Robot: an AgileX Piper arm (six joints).
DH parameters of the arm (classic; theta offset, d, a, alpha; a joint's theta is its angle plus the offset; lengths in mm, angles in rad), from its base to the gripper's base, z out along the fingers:
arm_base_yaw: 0 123 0 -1.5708
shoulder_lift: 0.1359 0 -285.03 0
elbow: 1.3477 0 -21.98 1.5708
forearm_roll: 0 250.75 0 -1.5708
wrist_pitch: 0 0 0 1.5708
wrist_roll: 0 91 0 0
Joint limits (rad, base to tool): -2.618..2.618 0..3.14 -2.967..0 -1.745..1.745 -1.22..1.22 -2.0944..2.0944
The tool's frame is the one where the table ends.
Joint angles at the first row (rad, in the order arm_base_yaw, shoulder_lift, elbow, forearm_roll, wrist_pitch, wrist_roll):
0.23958, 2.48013, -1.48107, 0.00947, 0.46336, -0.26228
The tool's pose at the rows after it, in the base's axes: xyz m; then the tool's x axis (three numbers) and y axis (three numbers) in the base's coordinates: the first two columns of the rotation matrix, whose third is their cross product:
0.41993, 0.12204, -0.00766, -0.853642, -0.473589, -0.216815, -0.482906, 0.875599, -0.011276
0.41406, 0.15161, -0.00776, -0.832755, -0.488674, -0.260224, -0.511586, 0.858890, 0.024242
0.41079, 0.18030, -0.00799, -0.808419, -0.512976, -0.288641, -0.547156, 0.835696, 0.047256
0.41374, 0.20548, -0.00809, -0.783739, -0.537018, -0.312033, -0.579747, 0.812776, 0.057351
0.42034, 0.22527, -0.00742, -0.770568, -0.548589, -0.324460, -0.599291, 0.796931, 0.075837
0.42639, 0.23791, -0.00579, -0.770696, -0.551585, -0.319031, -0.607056, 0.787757, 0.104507
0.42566, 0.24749, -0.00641, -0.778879, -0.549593, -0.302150, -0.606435, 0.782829, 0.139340
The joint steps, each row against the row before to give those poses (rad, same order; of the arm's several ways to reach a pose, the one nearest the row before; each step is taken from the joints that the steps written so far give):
0.03523, 0.00101, -0.00228, 0.07997, -0.01709, -0.04470
0.06069, 0.00353, -0.00223, 0.09933, -0.03459, -0.05524
0.05824, 0.01597, -0.03289, 0.06137, -0.00511, -0.03339
0.04562, 0.03138, -0.07121, 0.01894, 0.01849, -0.00470
0.02820, 0.03854, -0.09261, 0.01687, 0.04580, -0.00003
0.01273, 0.03300, -0.08515, 0.01996, 0.06479, 0.00005
0.01285, 0.02006, -0.04381, 0.02914, 0.04831, -0.00001

